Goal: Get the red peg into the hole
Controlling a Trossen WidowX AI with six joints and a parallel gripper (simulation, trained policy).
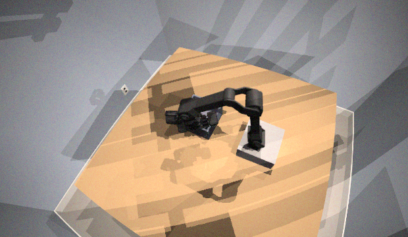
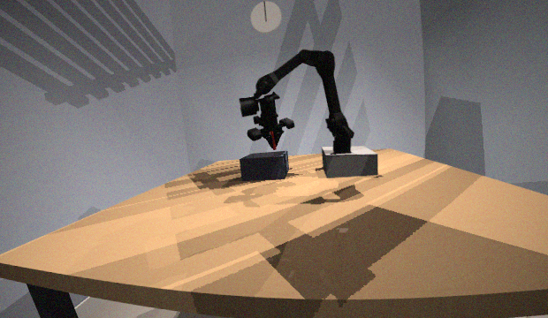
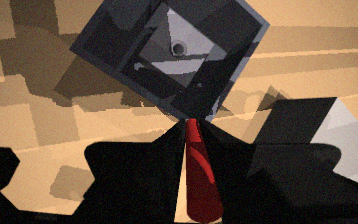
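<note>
Now: the red peg 10 mm to the left of my gripper tip and 30 mm above it. The rest, counted from my gripper tip: dark box 60 mm ahead, 90 mm to the right, 110 mm below; grey plate 60 mm ahead, 90 mm to the right, 90 mm below.
</note>
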